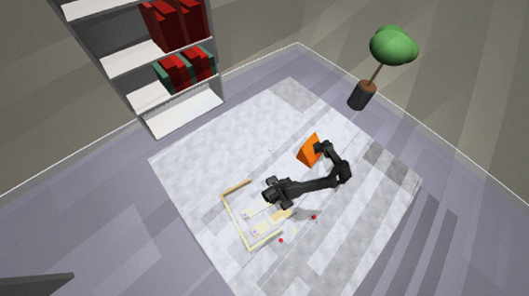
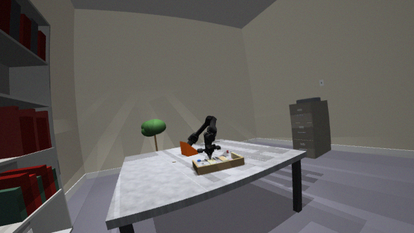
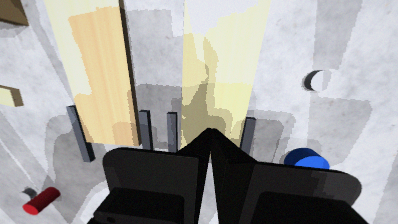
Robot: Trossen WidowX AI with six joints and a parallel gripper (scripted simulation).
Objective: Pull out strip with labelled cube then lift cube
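Now: gripper tip 3 cm past the blue disc and 9 cm to the left of it. The rest, counted from my gripper tip: tan chip 4 cm ahead, 20 cm to the left.
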